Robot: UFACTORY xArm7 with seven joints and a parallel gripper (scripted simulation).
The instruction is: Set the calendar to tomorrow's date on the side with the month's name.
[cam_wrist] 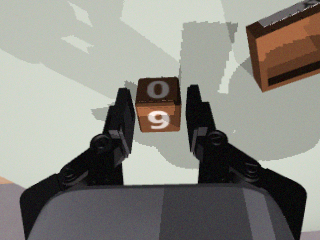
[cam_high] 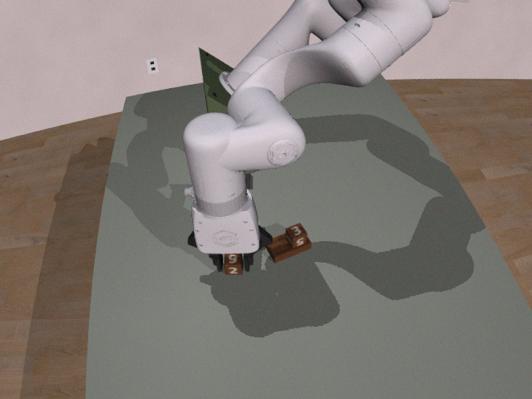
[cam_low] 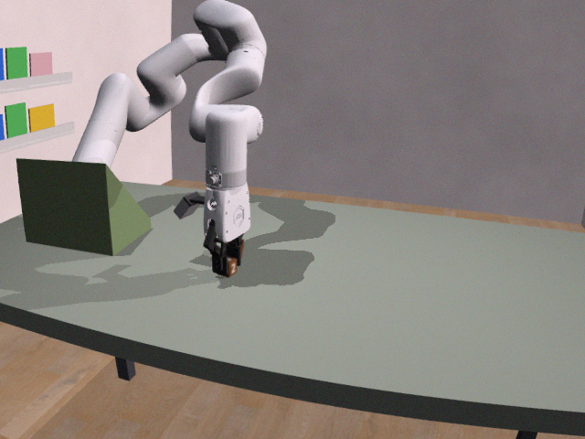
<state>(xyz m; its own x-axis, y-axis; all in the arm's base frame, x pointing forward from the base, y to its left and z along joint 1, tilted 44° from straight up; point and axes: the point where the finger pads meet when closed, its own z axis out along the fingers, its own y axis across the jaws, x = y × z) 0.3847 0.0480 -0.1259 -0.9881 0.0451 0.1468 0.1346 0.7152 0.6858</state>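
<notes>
Right now the brown cube is 1 cm below my hand. Also, from my hand: tray 10 cm to the left, 3 cm behind, 2 cm below.
</notes>
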